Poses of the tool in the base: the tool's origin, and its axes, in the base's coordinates. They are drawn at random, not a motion.
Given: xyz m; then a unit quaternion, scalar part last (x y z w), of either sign.
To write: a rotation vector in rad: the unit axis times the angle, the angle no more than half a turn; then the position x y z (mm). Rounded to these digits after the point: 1 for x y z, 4 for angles.
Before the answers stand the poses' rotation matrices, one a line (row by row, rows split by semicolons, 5 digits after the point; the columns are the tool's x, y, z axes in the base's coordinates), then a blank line. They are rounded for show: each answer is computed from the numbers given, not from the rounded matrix.
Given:
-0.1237 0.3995 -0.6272 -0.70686 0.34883 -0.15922 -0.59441
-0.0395 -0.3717 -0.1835 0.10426 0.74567 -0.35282 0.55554
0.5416 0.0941 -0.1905 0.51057 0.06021 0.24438 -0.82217
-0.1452 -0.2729 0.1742 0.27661 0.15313 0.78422 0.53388
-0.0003 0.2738 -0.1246 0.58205 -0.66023 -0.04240 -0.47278
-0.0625 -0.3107 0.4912 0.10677 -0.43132 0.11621 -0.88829
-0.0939 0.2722 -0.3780 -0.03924 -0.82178 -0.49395 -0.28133
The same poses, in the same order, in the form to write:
0.70594 -0.68243 -0.18960; -0.30386 -0.05000 -0.95140; 0.63978 0.72924 -0.24266
-0.36101 0.54750 0.75493; -0.23652 0.72930 -0.64202; -0.90207 -0.41033 -0.13379
0.87331 0.46333 0.15054; -0.34036 0.35919 0.86899; 0.34855 -0.81013 0.47138
-0.27691 -0.75265 0.59736; 0.92208 -0.38304 -0.05518; 0.27034 0.53553 0.80007
0.12460 -0.80866 0.57493; -0.72848 0.31884 0.60635; -0.67364 -0.49437 -0.54936
0.60092 0.11435 0.79109; -0.29856 0.95019 0.08944; -0.74146 -0.28993 0.60513
-0.83863 -0.21343 0.50115; 0.34242 0.50894 0.78976; -0.42362 0.83392 -0.35373

1.6424 -0.8105 0.3700 -123.7 399.5 -627.2
0.2462 1.7609 -0.8332 -39.5 -371.7 -183.5
-1.0863 -0.1281 -0.5200 541.6 94.1 -190.5
0.6592 0.3650 1.8690 -145.2 -272.9 174.2
-1.4246 1.6159 0.1038 -0.3 273.8 -124.6
-0.2219 0.8963 -0.2415 -62.5 -310.7 491.2
0.1051 2.2019 1.3235 -93.9 272.2 -378.0

